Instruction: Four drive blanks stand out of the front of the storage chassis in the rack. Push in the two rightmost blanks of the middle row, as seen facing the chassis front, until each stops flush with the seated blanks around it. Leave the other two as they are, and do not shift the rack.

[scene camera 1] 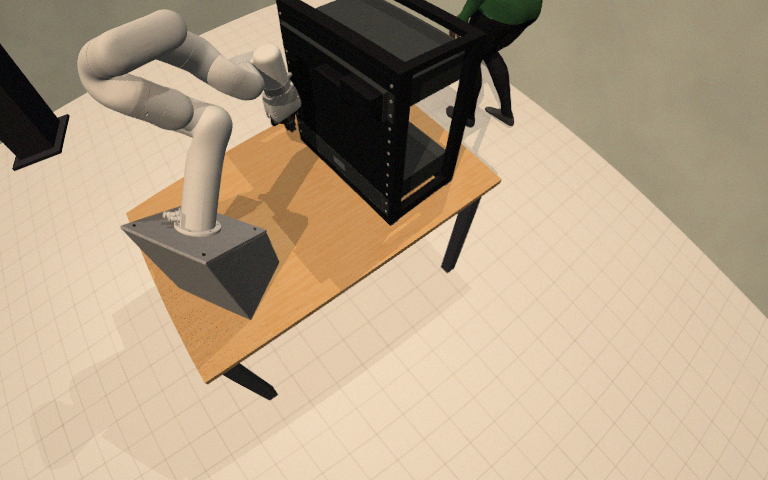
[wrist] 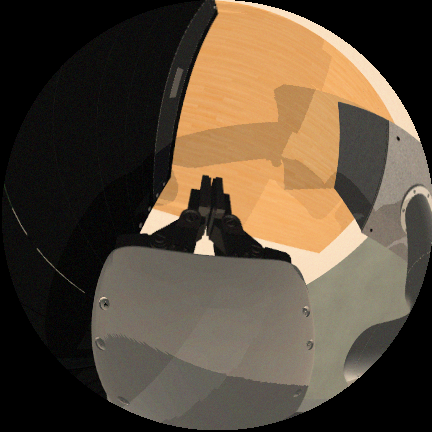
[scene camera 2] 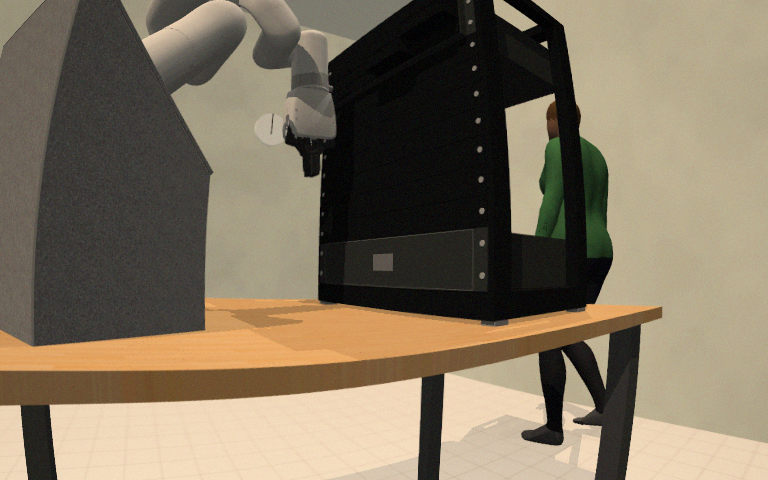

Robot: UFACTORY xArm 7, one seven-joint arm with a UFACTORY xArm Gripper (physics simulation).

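Where they show: gripper, between the fingertips: (scene camera 1: 291, 128) (wrist: 208, 189) (scene camera 2: 311, 176); arm's base, origin of its link: (scene camera 1: 197, 227) (scene camera 2: 101, 104).
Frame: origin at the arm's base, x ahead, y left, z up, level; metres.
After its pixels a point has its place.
The black rack (scene camera 1: 398, 169) @(x 0.551, y 0.004, z -0.004 m) (scene camera 2: 499, 186) @(x 0.548, y 0.002, z -0.085 m) stands upright on the table. The storage chassis front (scene camera 1: 345, 121) @(x 0.458, y 0.181, z 0.042 m) (scene camera 2: 407, 169) @(x 0.464, y 0.167, z -0.031 m) (wrist: 75, 125) @(x 0.426, y 0.261, z 0.014 m) is very dark. Dark block shapes (scene camera 1: 362, 87) @(x 0.473, y 0.059, z 0.255 m) jut from its upper part in scene camera 1, but I cannot tell single drive blanks, their rows or how deep they sit. My gripper (scene camera 1: 291, 127) @(x 0.312, y 0.279, z -0.027 m) (scene camera 2: 310, 174) @(x 0.312, y 0.279, z -0.027 m) (wrist: 208, 189) @(x 0.312, y 0.279, z -0.027 m) is shut and empty, with its fingers together and pointing down. It hangs in front of the rack near the left edge of its front, well above the table. I cannot tell whether the gripper body touches the chassis.
A lower panel with a grey label (scene camera 1: 339, 163) @(x 0.439, y 0.229, z -0.187 m) (scene camera 2: 382, 262) @(x 0.439, y 0.230, z -0.187 m) (wrist: 176, 82) @(x 0.439, y 0.230, z -0.189 m) fills the rack's bottom front. The arm's grey pedestal (scene camera 1: 198, 243) @(x 0.014, y -0.085, z 0.053 m) (scene camera 2: 118, 198) @(x 0.090, y -0.109, z -0.143 m) stands on the wooden table (scene camera 1: 317, 249) @(x 0.293, y -0.008, z -0.279 m) (scene camera 2: 339, 345) @(x 0.316, y -0.092, z -0.279 m) (wrist: 230, 100) @(x 0.342, y 0.210, z -0.279 m). A person in green (scene camera 1: 509, 11) (scene camera 2: 589, 186) stands behind the rack.
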